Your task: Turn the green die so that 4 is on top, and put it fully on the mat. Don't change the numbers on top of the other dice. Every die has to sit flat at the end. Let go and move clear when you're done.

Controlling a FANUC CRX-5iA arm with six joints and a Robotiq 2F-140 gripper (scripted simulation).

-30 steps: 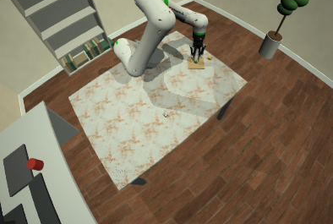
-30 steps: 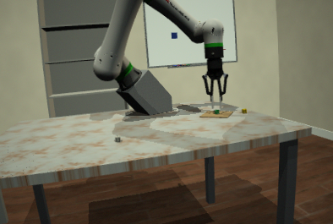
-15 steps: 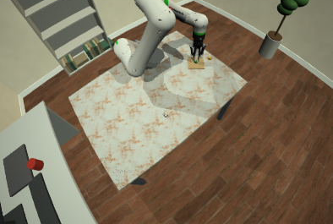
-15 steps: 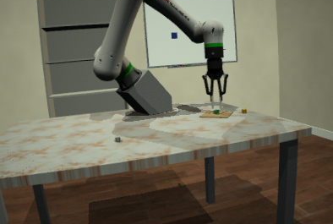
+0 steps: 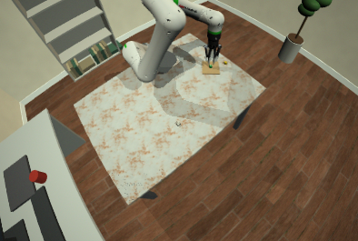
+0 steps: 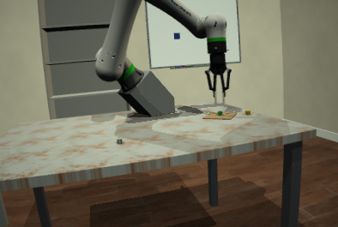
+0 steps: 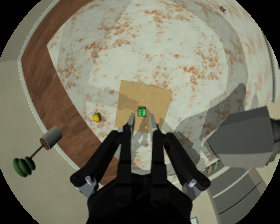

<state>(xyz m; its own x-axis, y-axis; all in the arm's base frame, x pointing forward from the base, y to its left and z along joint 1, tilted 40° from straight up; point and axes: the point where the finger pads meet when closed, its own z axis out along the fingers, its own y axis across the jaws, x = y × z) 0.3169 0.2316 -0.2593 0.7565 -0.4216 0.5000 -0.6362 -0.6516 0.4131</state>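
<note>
The green die is 8 cm below my hand. Round my hand: tan mat (9 cm below); then grey die (54 cm to the right, 15 cm ahead, 8 cm below); then yellow die (12 cm to the left, 8 cm below, 7 cm ahead).
</note>
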